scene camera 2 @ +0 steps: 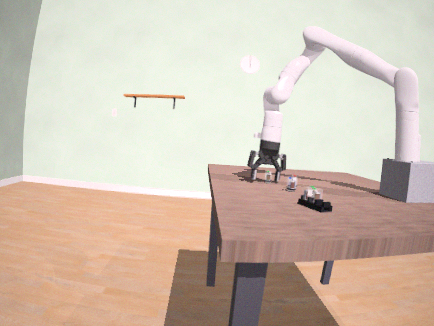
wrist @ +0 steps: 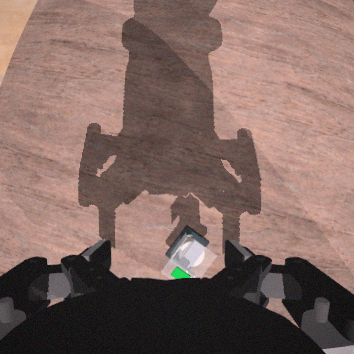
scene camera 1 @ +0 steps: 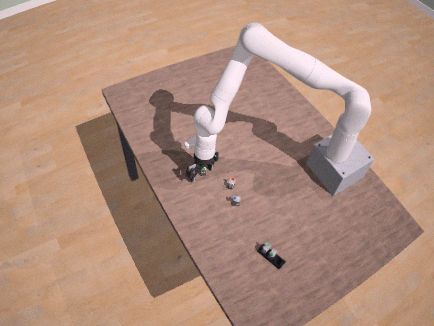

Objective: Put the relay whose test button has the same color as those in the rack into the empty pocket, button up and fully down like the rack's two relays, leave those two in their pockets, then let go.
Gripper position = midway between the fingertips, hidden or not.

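I can see my gripper [scene camera 2: 264,180] here, and the wrist view shows the gripper [wrist: 167,253] too.
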